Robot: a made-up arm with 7 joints.
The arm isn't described. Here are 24 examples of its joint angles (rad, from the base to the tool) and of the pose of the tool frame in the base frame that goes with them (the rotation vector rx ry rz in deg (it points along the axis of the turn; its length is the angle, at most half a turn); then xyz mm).
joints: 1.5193 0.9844 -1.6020 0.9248 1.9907 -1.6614 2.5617
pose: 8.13 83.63 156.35 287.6 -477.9 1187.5
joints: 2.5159 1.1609 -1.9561 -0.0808 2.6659 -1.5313 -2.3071
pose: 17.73 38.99 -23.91 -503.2 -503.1 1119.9
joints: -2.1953 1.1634 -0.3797 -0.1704 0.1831 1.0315 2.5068
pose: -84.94 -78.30 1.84 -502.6 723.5 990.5
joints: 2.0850 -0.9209 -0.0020 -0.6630 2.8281 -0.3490 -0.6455
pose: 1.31 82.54 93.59 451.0 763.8 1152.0
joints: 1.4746 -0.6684 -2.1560 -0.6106 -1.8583 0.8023 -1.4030
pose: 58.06 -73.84 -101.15 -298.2 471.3 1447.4
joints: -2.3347 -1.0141 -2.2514 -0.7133 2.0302 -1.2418 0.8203
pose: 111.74 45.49 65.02 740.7 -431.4 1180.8
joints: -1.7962 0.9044 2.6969 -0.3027 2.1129 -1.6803 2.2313
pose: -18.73 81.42 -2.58 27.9 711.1 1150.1
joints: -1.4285 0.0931 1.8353 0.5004 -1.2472 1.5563 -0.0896
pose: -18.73 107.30 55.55 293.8 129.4 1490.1
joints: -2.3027 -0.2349 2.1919 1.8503 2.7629 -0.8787 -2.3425
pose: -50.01 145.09 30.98 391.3 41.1 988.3
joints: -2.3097 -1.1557 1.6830 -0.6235 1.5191 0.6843 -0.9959
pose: 101.48 29.57 -6.66 525.5 -783.2 1082.6
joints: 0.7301 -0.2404 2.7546 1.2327 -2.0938 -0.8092 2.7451
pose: -114.46 23.18 54.83 -444.8 245.6 1187.0
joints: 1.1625 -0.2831 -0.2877 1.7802 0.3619 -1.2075 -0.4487
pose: -9.17 28.97 -29.54 261.0 -71.6 1338.6
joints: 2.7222 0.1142 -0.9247 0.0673 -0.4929 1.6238 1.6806
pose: -15.59 125.90 -110.10 -34.3 -229.7 1529.6
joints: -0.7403 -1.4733 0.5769 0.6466 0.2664 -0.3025 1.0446
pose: 66.55 -12.34 -51.94 -556.4 -741.5 1049.5
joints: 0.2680 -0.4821 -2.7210 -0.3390 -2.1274 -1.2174 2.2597
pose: -33.31 70.34 111.51 -372.6 134.9 1531.1
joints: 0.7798 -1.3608 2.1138 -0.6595 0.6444 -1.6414 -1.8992
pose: -41.54 44.65 -134.32 -426.6 526.9 1065.8
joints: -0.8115 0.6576 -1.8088 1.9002 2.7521 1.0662 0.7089
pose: -53.96 -43.00 -43.13 -30.7 417.1 1139.6
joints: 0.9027 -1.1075 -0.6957 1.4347 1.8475 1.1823 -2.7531
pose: 20.98 -19.19 6.08 -91.4 434.8 1302.3
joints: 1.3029 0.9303 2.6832 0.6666 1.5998 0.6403 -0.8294
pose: 14.77 15.65 82.82 27.7 -533.3 1424.9
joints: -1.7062 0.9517 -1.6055 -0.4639 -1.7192 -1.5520 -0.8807
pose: -136.30 -28.37 8.98 56.7 729.8 1063.4
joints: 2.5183 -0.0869 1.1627 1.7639 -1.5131 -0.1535 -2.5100
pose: -71.91 -68.57 10.84 -295.9 275.8 1181.0
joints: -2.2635 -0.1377 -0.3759 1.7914 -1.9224 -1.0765 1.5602
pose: -78.60 86.24 61.86 -197.3 178.9 1155.0
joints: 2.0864 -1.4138 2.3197 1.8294 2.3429 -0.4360 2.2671
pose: -17.06 -112.66 11.89 -73.3 578.1 575.3
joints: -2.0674 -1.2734 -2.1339 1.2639 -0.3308 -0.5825 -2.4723
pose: 85.92 -18.32 1.57 174.3 -869.7 749.6
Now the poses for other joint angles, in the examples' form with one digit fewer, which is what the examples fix.
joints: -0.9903 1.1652 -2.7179 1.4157 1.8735 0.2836 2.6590
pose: -6.5 -39.3 -31.7 141 399 1297
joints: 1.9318 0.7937 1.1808 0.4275 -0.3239 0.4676 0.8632
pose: -60.1 -78.6 104.5 -472 -635 1193
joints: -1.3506 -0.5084 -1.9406 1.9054 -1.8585 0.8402 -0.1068
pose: 103.4 -57.0 -12.6 -362 -405 1002
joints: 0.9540 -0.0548 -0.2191 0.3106 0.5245 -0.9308 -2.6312
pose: -38.4 23.6 78.4 73 66 1618
